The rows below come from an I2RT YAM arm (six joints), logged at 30 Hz.
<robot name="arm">
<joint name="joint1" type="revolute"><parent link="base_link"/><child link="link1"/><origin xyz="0 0 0.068"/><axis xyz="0 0 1"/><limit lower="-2.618" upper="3.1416"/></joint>
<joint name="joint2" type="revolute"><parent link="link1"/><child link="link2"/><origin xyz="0.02 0.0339 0.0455"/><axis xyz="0 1 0"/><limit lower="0" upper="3.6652"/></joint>
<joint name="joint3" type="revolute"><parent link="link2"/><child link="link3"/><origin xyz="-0.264 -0.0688 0"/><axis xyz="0 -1 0"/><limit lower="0" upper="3.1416"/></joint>
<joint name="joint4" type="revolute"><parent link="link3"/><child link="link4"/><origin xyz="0.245 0.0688 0.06"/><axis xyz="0 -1 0"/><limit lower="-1.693" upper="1.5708"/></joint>
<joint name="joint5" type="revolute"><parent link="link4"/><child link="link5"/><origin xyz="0.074 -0.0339 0.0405"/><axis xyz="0 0 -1"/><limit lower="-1.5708" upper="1.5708"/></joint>
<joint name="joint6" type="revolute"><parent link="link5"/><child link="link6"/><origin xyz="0.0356 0 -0.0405"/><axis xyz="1 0 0"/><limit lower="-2.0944" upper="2.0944"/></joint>
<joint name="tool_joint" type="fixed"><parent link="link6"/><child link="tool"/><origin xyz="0 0 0" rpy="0 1.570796 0"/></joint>
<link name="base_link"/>
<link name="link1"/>
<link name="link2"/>
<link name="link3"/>
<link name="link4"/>
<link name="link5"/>
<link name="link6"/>
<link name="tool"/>
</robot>
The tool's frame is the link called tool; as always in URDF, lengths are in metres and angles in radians.
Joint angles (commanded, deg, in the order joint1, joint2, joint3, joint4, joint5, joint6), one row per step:
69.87 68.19 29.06 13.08 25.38 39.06
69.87 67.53 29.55 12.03 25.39 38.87
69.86 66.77 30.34 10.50 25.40 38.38
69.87 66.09 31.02 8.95 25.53 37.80
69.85 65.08 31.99 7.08 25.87 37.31
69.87 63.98 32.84 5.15 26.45 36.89
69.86 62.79 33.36 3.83 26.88 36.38
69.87 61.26 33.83 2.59 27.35 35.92
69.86 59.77 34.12 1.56 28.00 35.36
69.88 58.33 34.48 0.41 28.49 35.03
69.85 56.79 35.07 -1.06 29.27 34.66
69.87 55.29 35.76 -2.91 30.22 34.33
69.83 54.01 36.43 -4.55 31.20 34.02
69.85 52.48 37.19 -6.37 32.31 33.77
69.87 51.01 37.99 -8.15 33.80 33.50
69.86 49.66 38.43 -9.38 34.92 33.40
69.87 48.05 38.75 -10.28 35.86 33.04
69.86 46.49 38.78 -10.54 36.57 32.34
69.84 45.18 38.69 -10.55 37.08 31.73
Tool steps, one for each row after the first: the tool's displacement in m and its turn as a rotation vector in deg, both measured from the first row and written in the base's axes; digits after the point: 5 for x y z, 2 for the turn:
-0.00021 -0.00058 0.00362 -0.04 -0.16 0.07
-0.00033 -0.00107 0.00855 -0.35 -0.47 0.24
-0.00058 -0.00184 0.01255 -0.95 -0.81 0.37
-0.00074 -0.00307 0.01902 -1.24 -1.29 0.23
-0.00120 -0.00502 0.02509 -1.60 -1.78 -0.11
-0.00182 -0.00752 0.03056 -1.66 -2.40 -0.31
-0.00283 -0.01090 0.03709 -1.34 -3.12 -0.57
-0.00378 -0.01465 0.04269 -1.13 -3.96 -0.98
-0.00492 -0.01830 0.04821 -0.84 -4.56 -1.31
-0.00588 -0.02249 0.05487 -0.61 -5.28 -1.94
-0.00705 -0.02697 0.06127 -0.68 -5.93 -2.69
-0.00786 -0.03112 0.06705 -0.78 -6.56 -3.54
-0.00917 -0.03617 0.07383 -0.71 -7.24 -4.48
-0.01036 -0.04147 0.08064 -0.69 -8.06 -5.77
-0.01152 -0.04640 0.08563 -0.43 -8.66 -6.82
-0.01309 -0.05198 0.09109 0.13 -9.46 -7.64
-0.01459 -0.05718 0.09552 0.75 -10.46 -8.19
-0.01583 -0.06150 0.09877 1.36 -11.29 -8.59

